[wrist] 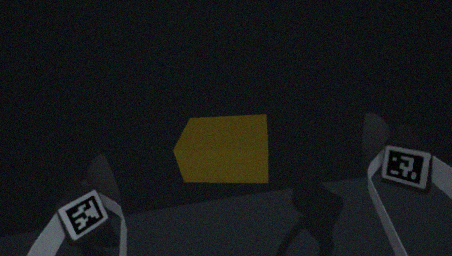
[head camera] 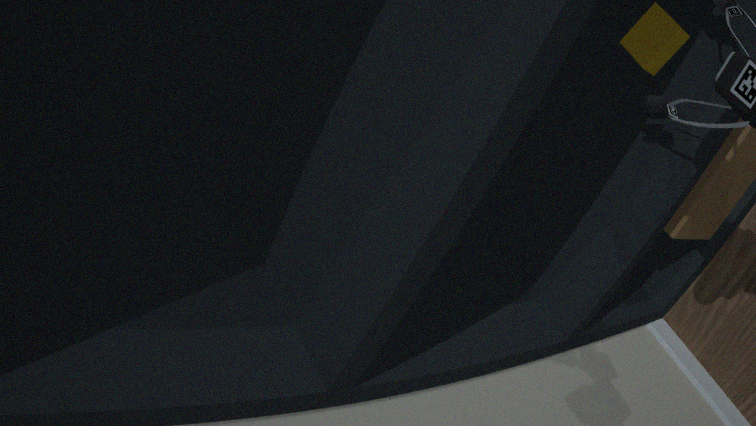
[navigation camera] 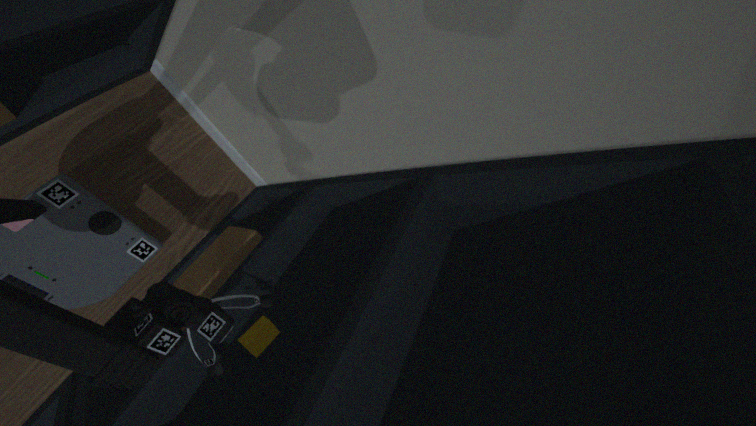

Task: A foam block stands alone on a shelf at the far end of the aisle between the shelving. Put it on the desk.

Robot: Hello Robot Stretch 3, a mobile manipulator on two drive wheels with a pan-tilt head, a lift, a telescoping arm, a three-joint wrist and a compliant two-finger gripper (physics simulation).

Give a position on a yellow foam block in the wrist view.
228, 149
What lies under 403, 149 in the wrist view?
My gripper.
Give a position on a yellow foam block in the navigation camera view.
263, 331
